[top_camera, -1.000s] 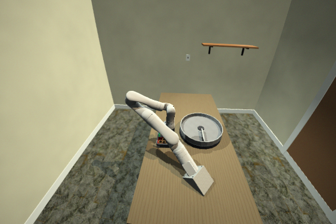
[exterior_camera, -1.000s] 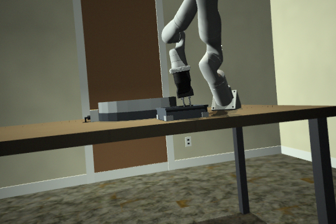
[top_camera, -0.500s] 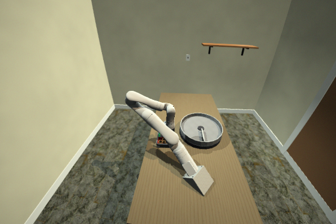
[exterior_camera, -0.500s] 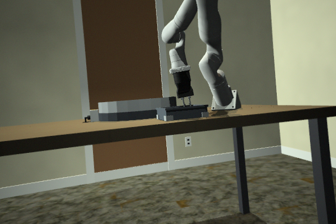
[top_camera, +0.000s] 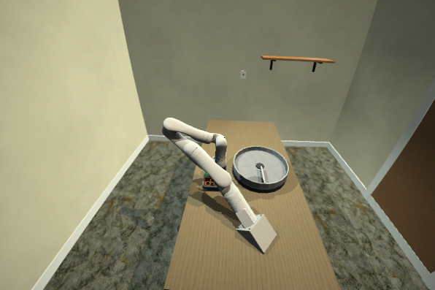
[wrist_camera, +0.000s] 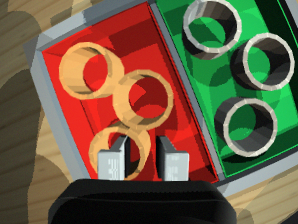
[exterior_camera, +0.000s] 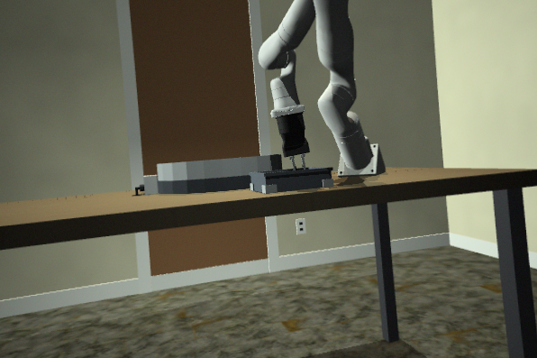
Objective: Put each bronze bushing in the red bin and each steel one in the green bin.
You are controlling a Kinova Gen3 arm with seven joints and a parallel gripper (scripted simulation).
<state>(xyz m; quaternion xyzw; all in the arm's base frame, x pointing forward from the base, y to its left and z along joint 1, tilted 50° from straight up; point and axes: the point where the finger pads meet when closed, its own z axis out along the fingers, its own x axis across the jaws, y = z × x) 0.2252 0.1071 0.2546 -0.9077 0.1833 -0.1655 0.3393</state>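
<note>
My hand is 4 cm short of the bin tray, 4 cm to the right of it and 2 cm above it. Also, from my hand: grey turntable 22 cm ahead, 30 cm to the right, 1 cm above.
</note>
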